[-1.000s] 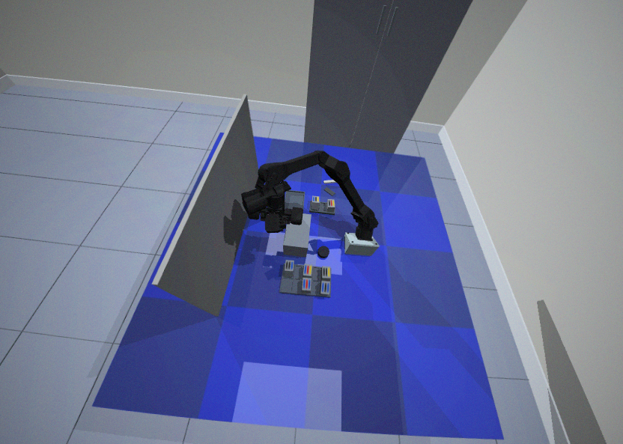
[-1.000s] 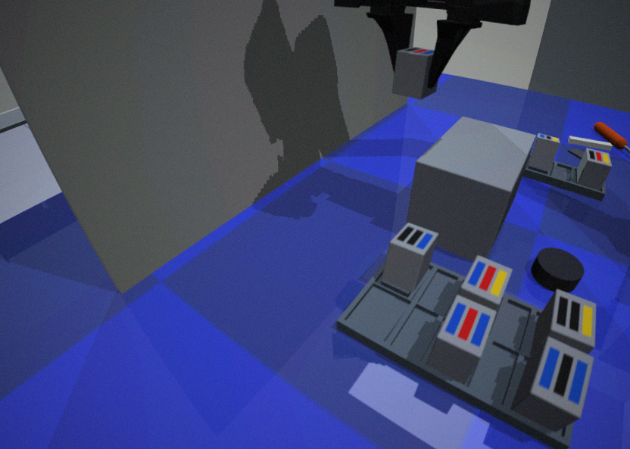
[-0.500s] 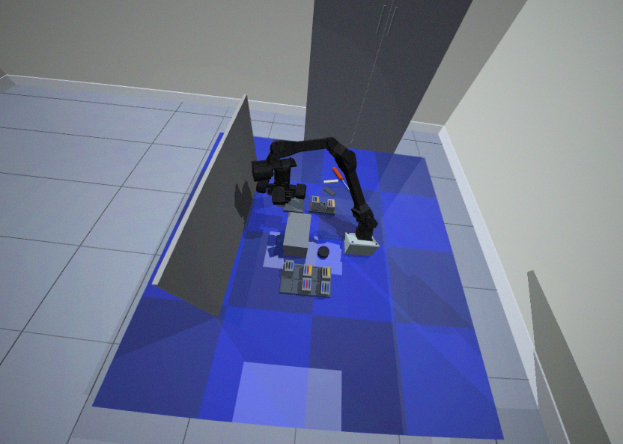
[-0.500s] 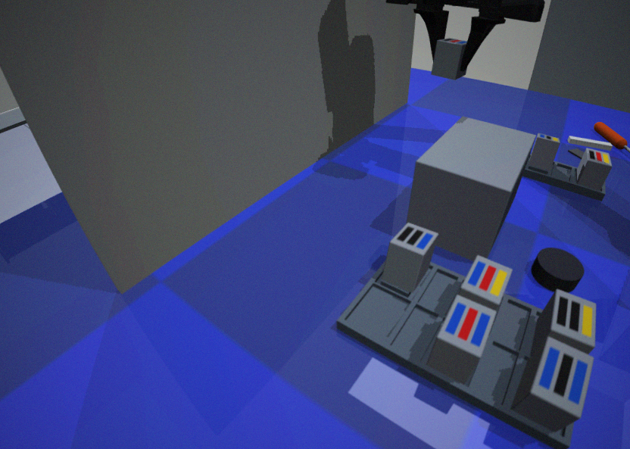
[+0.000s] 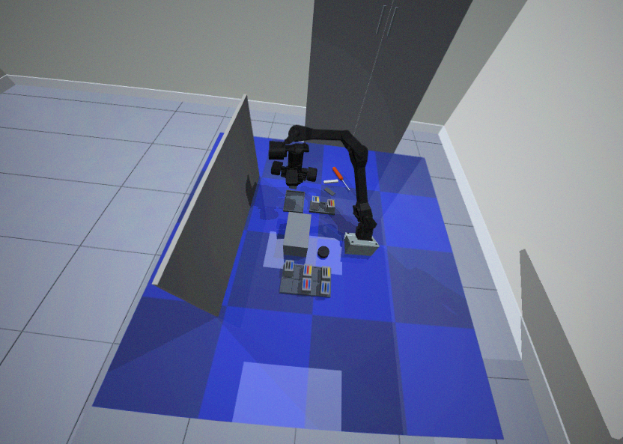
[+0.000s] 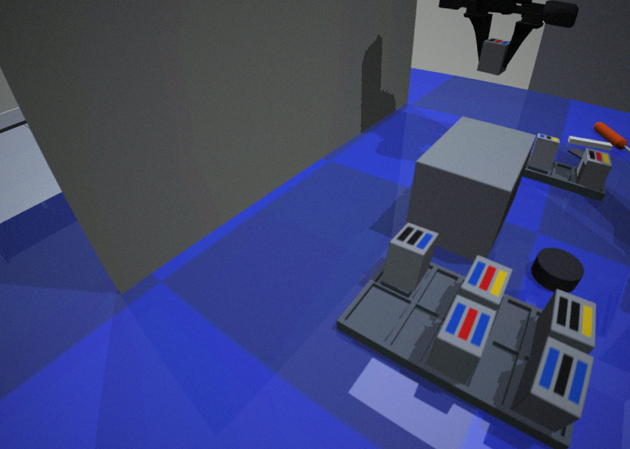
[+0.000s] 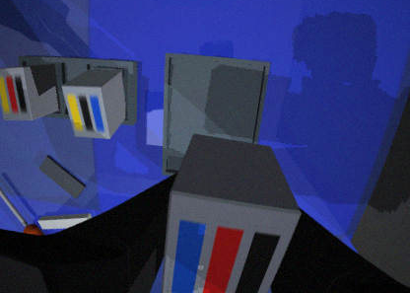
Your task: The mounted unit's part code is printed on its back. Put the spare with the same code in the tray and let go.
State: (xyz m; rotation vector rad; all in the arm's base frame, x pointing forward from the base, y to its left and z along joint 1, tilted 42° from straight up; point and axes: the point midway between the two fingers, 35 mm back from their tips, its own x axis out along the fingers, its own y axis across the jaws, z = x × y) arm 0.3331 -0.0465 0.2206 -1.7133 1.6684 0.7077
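Right now the flat grey tray is 150 mm below my gripper tip, 10 mm to the right of it and 10 mm behind it. Round my gripper tip: spare block: 20 mm above, 10 mm to the right; black puck: 250 mm to the left, 170 mm behind, 140 mm below; tall grey panel: 210 mm ahead, 190 mm to the left, 70 mm above.
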